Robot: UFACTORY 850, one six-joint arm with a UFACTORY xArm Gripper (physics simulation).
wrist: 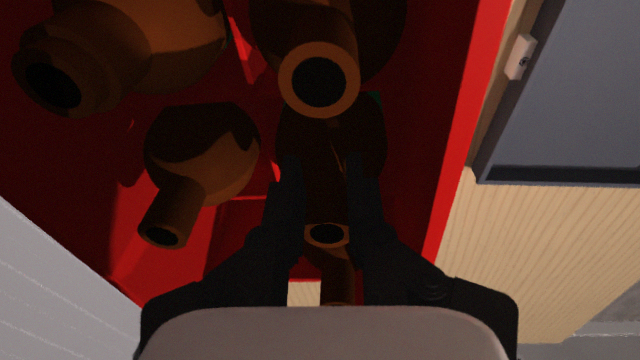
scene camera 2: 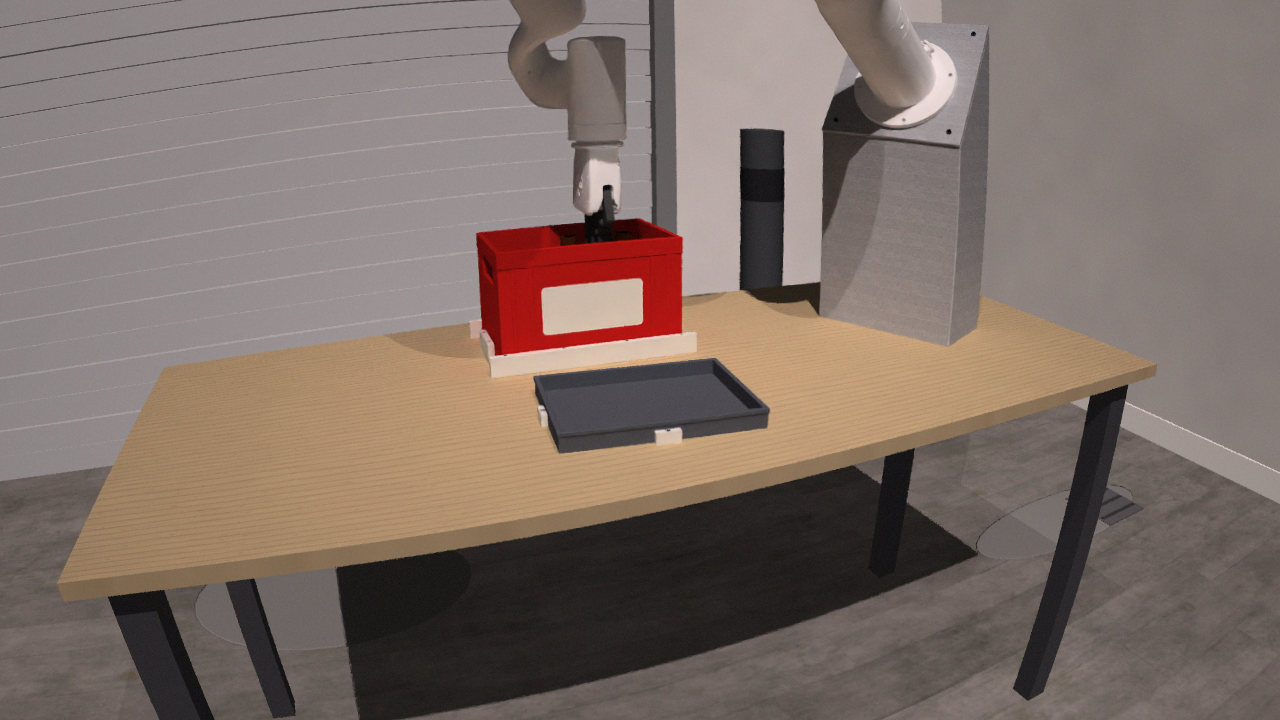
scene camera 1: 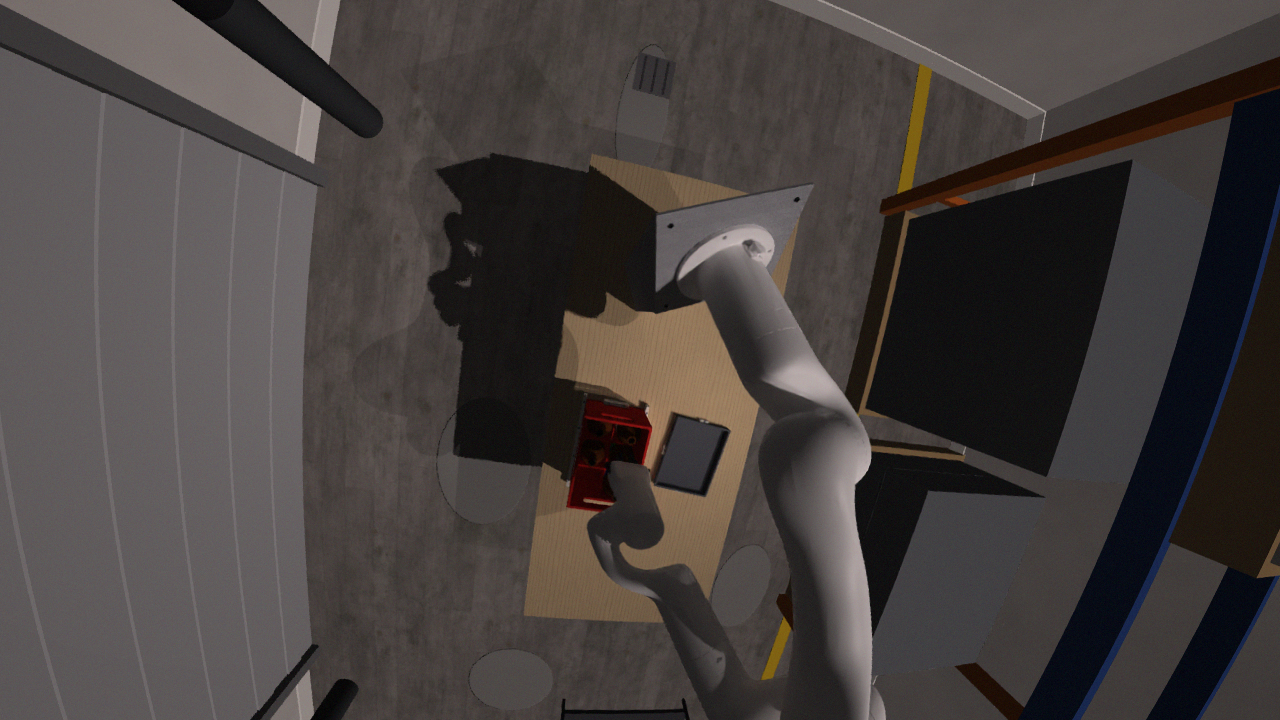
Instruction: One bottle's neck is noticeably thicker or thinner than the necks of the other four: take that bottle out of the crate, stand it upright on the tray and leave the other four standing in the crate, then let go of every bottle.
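Note:
The red crate (scene camera 1: 617,411) (scene camera 2: 514,308) (wrist: 457,150) holds the brown bottles. In the wrist view, my gripper (scene camera 2: 599,230) (wrist: 324,174) reaches down into it, shut on the neck of one bottle (wrist: 331,135) near the tray-side wall. This bottle stands upright in the crate. A second bottle (wrist: 337,280) is partly hidden behind the gripper, a third (wrist: 220,170) stands to the left, and a fourth (wrist: 185,30) with a thick-looking, collared neck is at the upper left. A fifth bottle (wrist: 300,75) is at the upper middle. Perspective makes neck widths hard to compare. The dark grey tray (scene camera 1: 691,454) (scene camera 2: 653,402) (wrist: 575,100) is empty.
White strips (scene camera 2: 590,354) edge the crate's base. Small white blocks (scene camera 2: 667,436) (wrist: 520,57) sit against the tray. The wooden table (scene camera 1: 608,573) (scene camera 2: 358,447) carries the metal arm pedestal (scene camera 2: 886,232). Crate walls stand close around the fingers.

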